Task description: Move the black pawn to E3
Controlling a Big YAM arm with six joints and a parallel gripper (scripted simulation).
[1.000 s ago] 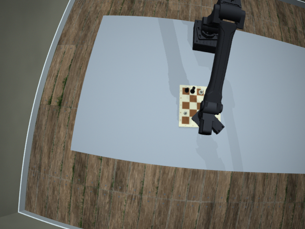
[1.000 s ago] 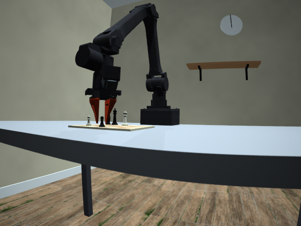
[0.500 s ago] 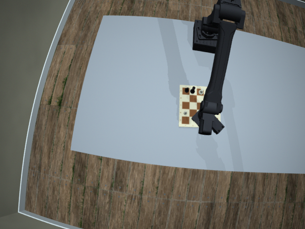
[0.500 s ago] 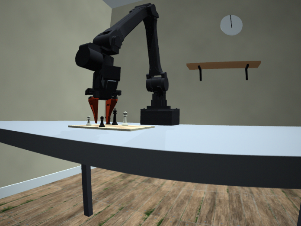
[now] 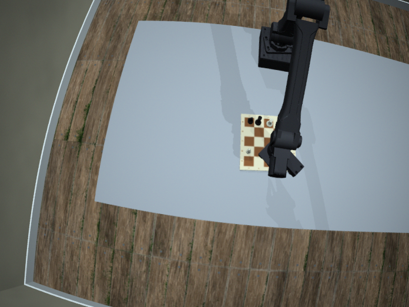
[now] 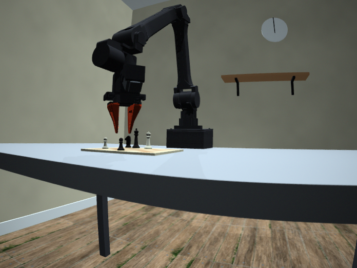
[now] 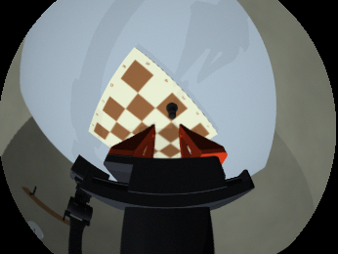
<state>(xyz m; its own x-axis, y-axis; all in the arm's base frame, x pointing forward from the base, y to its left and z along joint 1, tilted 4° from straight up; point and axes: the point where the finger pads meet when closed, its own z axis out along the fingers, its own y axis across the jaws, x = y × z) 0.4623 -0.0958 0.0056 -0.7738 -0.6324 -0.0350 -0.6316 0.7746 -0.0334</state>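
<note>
My hand is 1 cm short of the black pawn and 4 cm above it. From my hand the other things lie so: white pawn: 3 cm behind, 7 cm to the right, 4 cm below; then tall white piece: 14 cm behind, 2 cm to the left, 3 cm below; then chessboard: 6 cm behind, 1 cm to the left, 5 cm below.
</note>
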